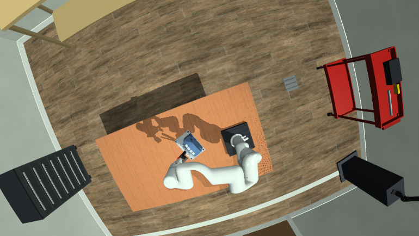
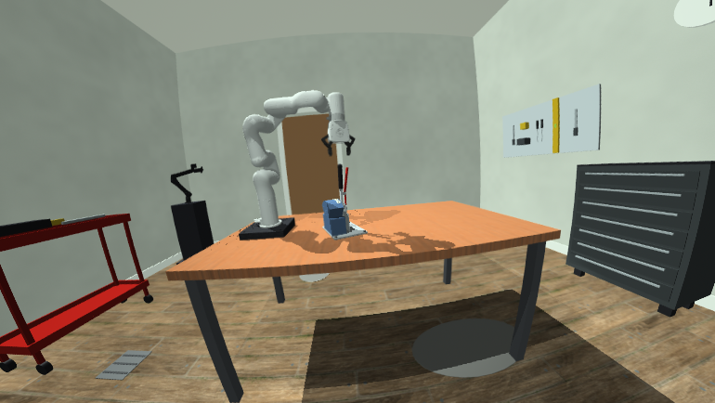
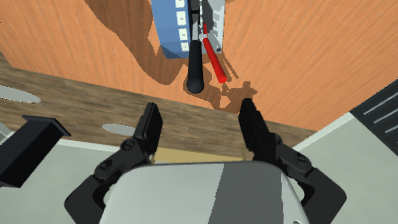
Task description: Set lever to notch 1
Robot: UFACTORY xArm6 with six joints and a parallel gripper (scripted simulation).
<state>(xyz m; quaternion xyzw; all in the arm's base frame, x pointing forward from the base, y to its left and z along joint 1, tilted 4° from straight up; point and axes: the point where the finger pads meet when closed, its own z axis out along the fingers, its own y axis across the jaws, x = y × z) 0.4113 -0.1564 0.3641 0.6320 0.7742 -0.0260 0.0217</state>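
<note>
Now: hand 200 mm above the red bar, 20 mm to the right of it and 10 mm short of it.
</note>
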